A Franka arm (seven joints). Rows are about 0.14 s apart.
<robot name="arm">
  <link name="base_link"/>
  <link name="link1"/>
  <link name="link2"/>
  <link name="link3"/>
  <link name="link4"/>
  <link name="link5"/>
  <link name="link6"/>
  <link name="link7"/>
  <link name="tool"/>
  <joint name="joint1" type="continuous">
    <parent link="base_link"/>
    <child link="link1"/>
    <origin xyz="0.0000 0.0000 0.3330"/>
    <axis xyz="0 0 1"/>
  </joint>
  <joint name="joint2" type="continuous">
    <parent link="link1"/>
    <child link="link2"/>
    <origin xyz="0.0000 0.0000 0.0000" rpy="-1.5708 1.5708 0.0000"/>
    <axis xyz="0 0 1"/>
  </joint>
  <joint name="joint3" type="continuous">
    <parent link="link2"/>
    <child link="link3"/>
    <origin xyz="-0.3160 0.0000 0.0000" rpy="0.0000 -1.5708 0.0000"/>
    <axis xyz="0 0 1"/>
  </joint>
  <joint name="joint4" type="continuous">
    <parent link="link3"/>
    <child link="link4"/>
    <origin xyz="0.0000 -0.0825 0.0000" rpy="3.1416 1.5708 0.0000"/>
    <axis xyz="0 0 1"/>
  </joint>
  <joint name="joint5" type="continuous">
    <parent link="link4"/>
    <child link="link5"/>
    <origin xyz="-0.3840 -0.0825 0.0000" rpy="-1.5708 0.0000 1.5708"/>
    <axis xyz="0 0 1"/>
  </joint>
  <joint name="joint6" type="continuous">
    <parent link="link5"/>
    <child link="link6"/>
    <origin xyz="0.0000 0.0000 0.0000" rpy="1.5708 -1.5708 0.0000"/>
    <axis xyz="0 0 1"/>
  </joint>
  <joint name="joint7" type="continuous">
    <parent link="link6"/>
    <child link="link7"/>
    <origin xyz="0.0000 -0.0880 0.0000" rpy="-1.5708 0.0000 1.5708"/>
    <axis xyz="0 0 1"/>
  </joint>
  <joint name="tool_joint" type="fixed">
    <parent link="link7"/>
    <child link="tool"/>
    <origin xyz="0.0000 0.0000 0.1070" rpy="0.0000 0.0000 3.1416"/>
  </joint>
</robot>
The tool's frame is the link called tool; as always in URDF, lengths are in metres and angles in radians. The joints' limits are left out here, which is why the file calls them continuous.
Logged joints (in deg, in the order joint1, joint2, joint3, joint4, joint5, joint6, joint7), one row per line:
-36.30, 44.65, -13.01, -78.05, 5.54, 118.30, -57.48
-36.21, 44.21, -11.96, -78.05, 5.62, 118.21, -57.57
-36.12, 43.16, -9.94, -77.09, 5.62, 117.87, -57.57
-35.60, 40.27, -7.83, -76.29, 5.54, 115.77, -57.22
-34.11, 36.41, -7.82, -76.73, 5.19, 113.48, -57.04
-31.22, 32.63, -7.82, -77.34, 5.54, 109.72, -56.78
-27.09, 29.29, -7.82, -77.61, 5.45, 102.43, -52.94
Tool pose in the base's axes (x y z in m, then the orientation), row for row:
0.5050, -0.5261, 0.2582, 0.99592, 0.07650, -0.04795, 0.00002
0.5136, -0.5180, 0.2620, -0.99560, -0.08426, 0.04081, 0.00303
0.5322, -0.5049, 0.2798, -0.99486, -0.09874, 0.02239, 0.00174
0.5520, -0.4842, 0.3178, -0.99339, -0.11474, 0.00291, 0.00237
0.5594, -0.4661, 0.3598, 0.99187, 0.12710, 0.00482, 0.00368
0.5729, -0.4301, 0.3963, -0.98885, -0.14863, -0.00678, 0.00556
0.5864, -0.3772, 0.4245, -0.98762, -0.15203, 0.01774, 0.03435
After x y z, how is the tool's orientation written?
As a quaternion, x y z w.
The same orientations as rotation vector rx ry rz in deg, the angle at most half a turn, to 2 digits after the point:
179.26, 13.77, -8.63
-178.86, -15.14, 7.33
-178.88, -17.75, 4.03
-178.54, -20.62, 0.52
178.12, 22.82, 0.87
-177.37, -26.66, -1.22
-173.99, -26.78, 3.13

